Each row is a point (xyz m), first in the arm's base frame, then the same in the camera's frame.
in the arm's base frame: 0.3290 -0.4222 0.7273
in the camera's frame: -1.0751 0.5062 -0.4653
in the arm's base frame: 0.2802 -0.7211 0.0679
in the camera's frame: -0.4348 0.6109 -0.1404
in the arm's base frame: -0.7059 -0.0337 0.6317
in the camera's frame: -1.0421 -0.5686 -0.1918
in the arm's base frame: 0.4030 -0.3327 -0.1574
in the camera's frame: -0.1843 0.4821 -0.5111
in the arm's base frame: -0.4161 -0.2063 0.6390
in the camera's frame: -1.0347 -0.2321 -0.2145
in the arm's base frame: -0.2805 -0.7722 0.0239
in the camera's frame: -0.4359 0.1778 0.2219
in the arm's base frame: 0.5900 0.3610 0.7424
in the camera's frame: -1.0367 0.2754 -1.2572
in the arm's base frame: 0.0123 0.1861 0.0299
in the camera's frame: -0.3785 -0.1269 -0.7309
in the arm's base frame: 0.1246 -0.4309 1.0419
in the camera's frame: -1.4045 0.3553 -0.3674
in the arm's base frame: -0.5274 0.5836 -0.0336
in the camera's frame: -0.3393 -0.7989 -0.7473
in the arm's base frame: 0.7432 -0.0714 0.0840
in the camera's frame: -0.3876 0.6220 -0.9369
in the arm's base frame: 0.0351 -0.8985 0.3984
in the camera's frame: -0.7903 0.5232 0.1178
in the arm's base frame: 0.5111 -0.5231 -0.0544
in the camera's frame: -0.2868 0.6832 -0.4239
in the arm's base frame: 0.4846 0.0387 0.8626
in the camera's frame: -1.1783 0.3769 -0.9424
